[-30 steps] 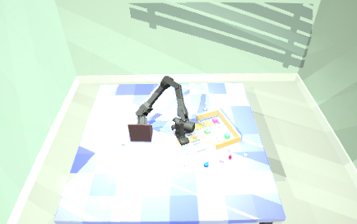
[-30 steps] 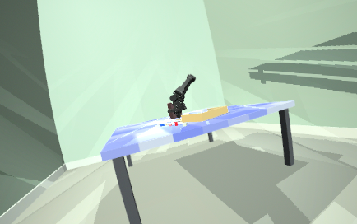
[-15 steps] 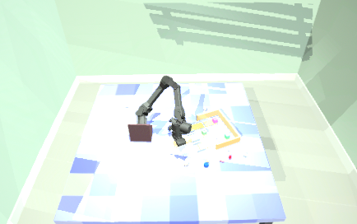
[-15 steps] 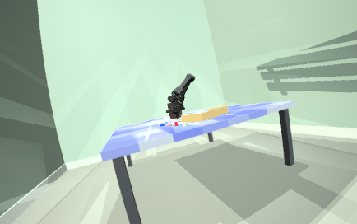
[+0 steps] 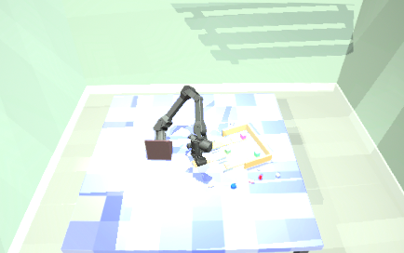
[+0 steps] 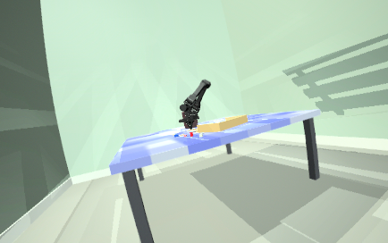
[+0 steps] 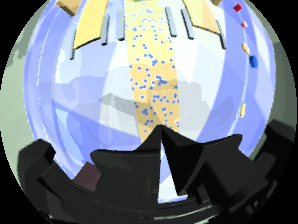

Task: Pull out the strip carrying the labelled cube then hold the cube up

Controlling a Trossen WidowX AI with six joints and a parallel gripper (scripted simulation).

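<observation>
Now: gripper tip 20 cm short of the labelled cube, 8 cm to the right of it and 2 cm below it. Also, from my gripper tip: magenta cube (32 cm ahead, 20 cm to the left, 1 cm above); green cube (38 cm ahead, 3 cm to the left, 1 cm above).
</observation>
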